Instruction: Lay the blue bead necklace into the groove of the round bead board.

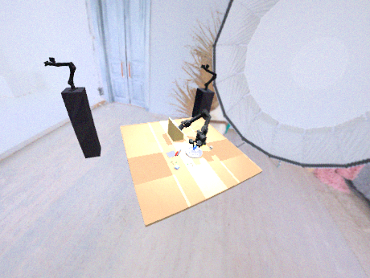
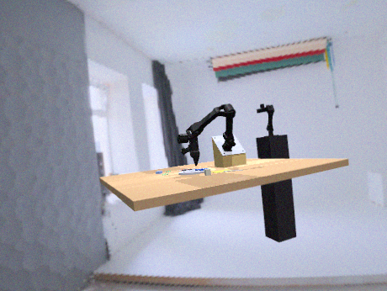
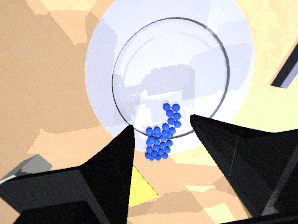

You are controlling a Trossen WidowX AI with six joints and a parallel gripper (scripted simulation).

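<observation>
Now: the round bead board 40 mm below my gripper tip, 30 mm to the right of it and 10 mm ahead of it. The rest, counted from my gripper tip: yellow flat piece (130 mm to the left, 120 mm behind, 50 mm below); then red-and-grey object (210 mm to the right, 40 mm below, 10 mm behind); then white cylinder (210 mm to the left, 30 mm below, 10 mm ahead).
</observation>
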